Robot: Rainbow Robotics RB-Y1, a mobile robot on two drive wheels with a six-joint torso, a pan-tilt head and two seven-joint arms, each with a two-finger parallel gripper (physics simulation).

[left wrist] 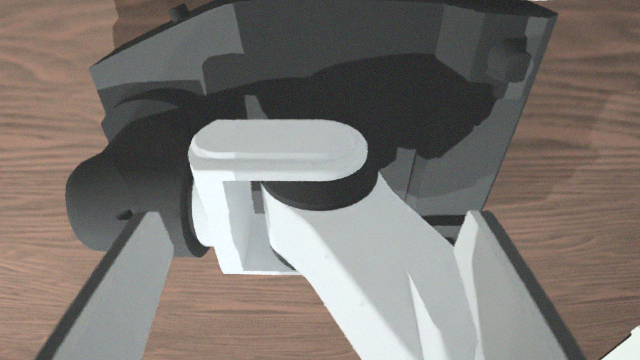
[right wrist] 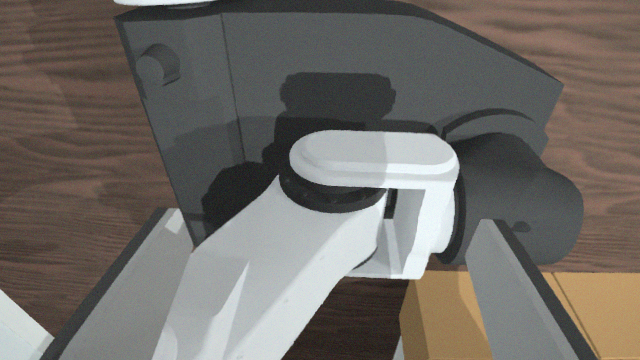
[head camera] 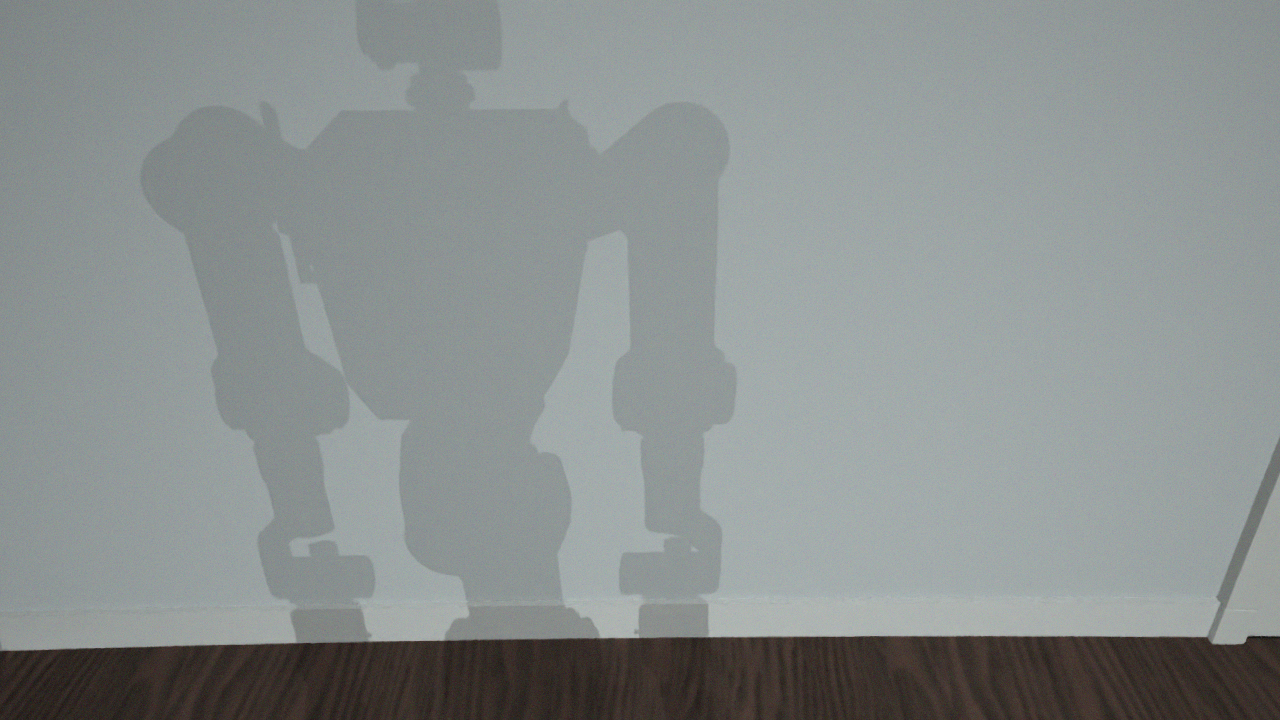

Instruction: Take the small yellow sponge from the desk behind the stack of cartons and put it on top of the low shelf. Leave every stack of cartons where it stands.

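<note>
The small yellow sponge, the desk and the low shelf do not show clearly in any view. Tan cartons show at the lower right of the right wrist view, beyond the right finger, with part of them cut off by the frame. My left gripper is open, its fingers wide apart, with my own white arm parts and dark base showing behind them. My right gripper is open in the same way, and its right finger overlaps the cartons in the view.
A pale wall with my shadow on it stands ahead, with a white baseboard above the dark wood floor. A white panel stands at the far right. A white edge shows at the right wrist view's lower left.
</note>
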